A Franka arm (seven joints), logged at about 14 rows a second.
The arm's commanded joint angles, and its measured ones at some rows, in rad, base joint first. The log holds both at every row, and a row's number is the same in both.
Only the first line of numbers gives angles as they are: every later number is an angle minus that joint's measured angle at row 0.
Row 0, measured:
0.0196, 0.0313, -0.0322, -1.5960, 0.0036, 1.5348, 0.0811
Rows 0 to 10, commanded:
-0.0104, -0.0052, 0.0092, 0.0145, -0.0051, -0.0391, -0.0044
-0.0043, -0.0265, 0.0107, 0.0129, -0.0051, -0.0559, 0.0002
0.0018, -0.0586, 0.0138, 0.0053, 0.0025, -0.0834, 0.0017
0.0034, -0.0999, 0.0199, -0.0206, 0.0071, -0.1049, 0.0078
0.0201, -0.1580, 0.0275, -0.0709, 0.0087, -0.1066, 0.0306
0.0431, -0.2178, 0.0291, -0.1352, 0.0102, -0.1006, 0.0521
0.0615, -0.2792, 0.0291, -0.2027, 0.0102, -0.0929, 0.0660
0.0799, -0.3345, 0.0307, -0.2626, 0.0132, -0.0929, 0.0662
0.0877, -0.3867, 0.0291, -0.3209, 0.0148, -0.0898, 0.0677
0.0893, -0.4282, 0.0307, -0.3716, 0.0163, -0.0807, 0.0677
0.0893, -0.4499, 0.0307, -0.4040, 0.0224, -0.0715, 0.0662
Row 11, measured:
0.0857, -0.3465, 0.0364, -0.2678, 0.0082, -0.1137, 0.0550
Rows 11 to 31, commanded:
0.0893, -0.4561, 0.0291, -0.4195, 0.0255, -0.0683, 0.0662
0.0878, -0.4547, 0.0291, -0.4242, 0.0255, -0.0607, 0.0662
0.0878, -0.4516, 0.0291, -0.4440, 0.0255, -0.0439, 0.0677
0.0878, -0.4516, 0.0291, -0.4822, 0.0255, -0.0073, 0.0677
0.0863, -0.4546, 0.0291, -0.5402, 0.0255, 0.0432, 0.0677
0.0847, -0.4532, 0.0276, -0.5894, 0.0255, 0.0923, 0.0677
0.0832, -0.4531, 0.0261, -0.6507, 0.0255, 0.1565, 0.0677
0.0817, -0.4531, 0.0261, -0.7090, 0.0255, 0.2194, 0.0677
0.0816, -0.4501, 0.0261, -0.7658, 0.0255, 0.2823, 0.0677
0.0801, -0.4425, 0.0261, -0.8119, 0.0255, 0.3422, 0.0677
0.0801, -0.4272, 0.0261, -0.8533, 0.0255, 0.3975, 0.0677
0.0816, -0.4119, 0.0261, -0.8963, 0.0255, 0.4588, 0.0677
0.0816, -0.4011, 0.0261, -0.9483, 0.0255, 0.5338, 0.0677
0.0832, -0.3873, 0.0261, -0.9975, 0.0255, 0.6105, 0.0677
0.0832, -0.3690, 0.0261, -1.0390, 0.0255, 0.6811, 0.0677
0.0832, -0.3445, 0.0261, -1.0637, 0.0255, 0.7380, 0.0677
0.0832, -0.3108, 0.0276, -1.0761, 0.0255, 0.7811, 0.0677
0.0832, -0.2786, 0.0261, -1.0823, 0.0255, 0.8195, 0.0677
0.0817, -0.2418, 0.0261, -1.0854, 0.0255, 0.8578, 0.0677
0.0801, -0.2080, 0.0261, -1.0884, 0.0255, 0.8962, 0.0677
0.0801, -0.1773, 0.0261, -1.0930, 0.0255, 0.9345, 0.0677
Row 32, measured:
0.0864, -0.2397, 0.0255, -1.0924, 0.0163, 0.8694, 0.0581
